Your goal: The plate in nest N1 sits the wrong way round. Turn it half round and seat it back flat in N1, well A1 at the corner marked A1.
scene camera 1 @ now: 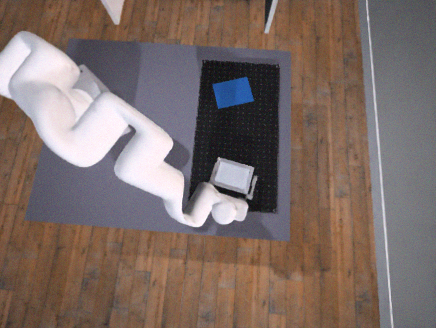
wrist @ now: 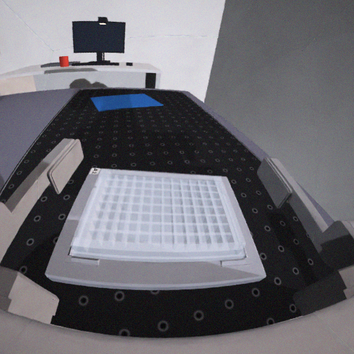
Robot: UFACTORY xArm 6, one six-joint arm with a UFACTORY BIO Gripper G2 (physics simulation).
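Observation:
The clear plate (scene camera 1: 233, 175) (wrist: 162, 215) lies in the light grey nest (scene camera 1: 246, 190) (wrist: 155, 275) and looks about flat. Its grid of wells faces up. A label reading A1 (wrist: 95, 171) marks the nest's far left corner in the wrist view. The plate's own well A1 cannot be made out. My gripper (scene camera 1: 231, 183) (wrist: 171, 175) is open and empty, with one finger beyond each short side of the plate, apart from it. In the scene view one finger shows right of the nest; the other is hidden by the wrist.
The nest stands on a black perforated board (scene camera 1: 235, 130) (wrist: 165, 145). A blue sheet (scene camera 1: 233, 93) (wrist: 126, 102) lies at the board's far end. The board lies on a grey mat (scene camera 1: 165, 75). A desk (wrist: 110, 78) with a monitor (wrist: 99, 37) and a red cup (wrist: 64, 61) stands beyond.

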